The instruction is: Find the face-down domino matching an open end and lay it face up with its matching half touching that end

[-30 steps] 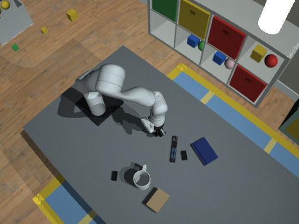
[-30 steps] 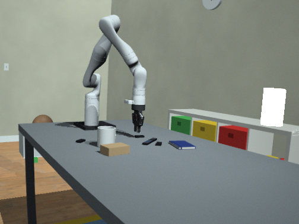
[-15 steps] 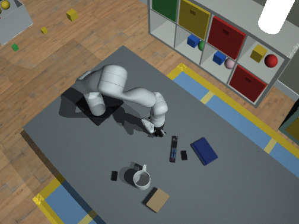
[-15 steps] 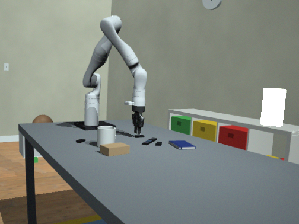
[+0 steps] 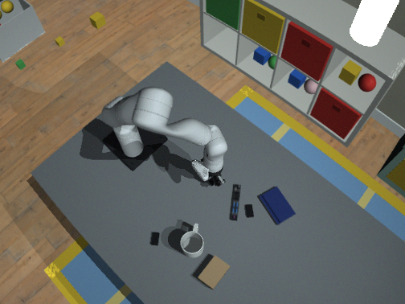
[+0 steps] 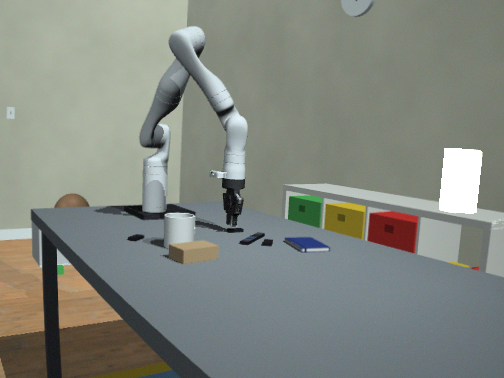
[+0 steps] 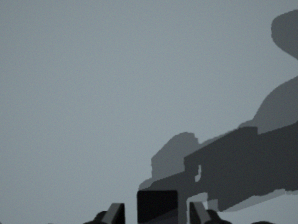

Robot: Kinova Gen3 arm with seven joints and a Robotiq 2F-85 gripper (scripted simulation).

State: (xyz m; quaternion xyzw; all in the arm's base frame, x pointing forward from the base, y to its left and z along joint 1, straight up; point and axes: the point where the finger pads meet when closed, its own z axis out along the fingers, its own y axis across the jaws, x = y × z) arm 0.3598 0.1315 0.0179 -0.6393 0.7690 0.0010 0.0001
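My gripper is now 30 mm above the dark domino and 10 mm to the right of it. Also, from my hand: white mug (250 mm to the right, 130 mm ahead); cardboard box (270 mm to the right, 260 mm ahead, 20 mm below).
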